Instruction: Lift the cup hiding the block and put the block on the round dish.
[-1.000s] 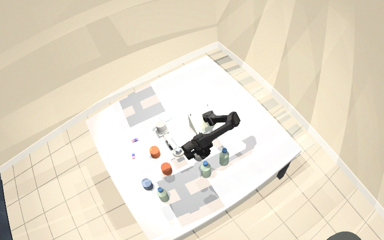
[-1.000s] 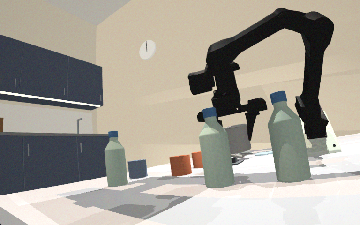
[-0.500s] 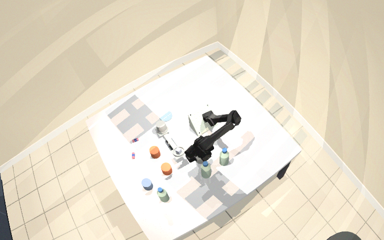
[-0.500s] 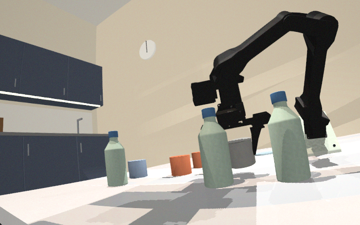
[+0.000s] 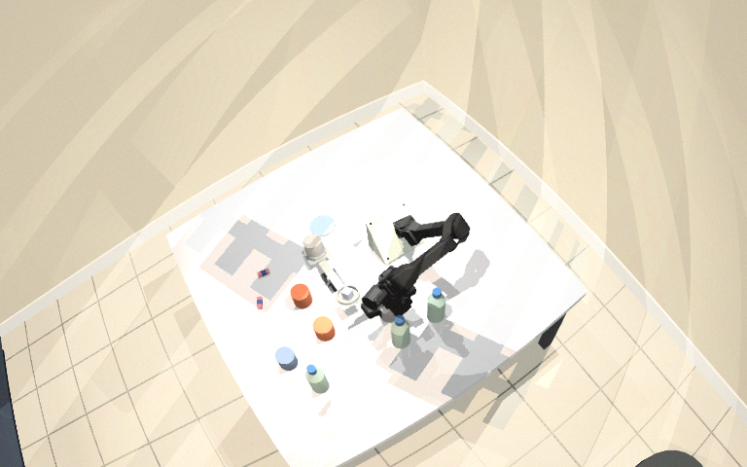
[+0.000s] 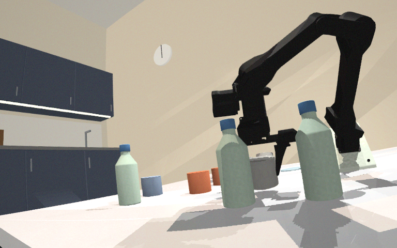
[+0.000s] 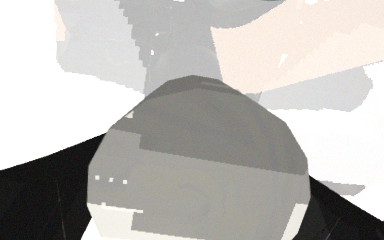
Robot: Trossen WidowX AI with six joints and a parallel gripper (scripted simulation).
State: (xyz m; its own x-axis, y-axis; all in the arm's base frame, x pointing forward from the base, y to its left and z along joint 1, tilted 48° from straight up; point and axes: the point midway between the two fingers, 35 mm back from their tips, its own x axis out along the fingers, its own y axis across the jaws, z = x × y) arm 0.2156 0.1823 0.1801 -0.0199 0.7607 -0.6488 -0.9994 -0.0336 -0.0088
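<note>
My gripper tip is now 100 mm short of the grey block, 110 mm to the left of it and 50 mm below it. From my gripper tip the other things lie so: blue cup 410 mm ahead, 10 mm to the right; then balance 100 mm ahead, 240 mm to the right; then grey cup 100 mm ahead, 390 mm to the right, 20 mm above.
</note>
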